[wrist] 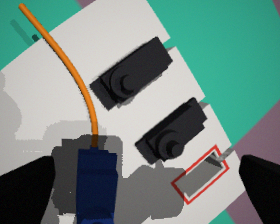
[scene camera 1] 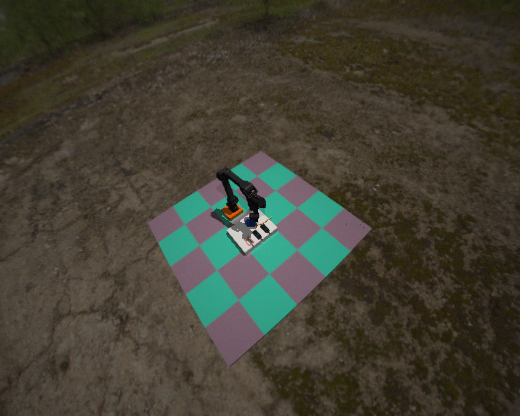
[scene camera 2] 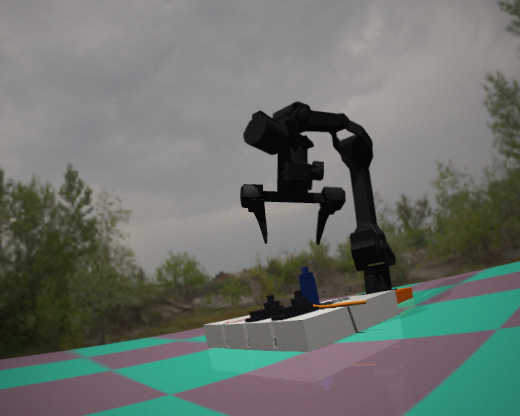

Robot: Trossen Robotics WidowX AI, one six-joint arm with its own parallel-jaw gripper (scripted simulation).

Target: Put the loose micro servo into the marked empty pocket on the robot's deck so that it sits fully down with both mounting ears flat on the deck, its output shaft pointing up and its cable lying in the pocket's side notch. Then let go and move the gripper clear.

Scene:
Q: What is the gripper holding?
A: Nothing.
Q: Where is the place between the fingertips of the gripper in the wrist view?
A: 151, 166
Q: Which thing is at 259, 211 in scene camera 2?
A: The gripper.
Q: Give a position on a white deck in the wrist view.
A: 51, 117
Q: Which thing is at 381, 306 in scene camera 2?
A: A white deck.

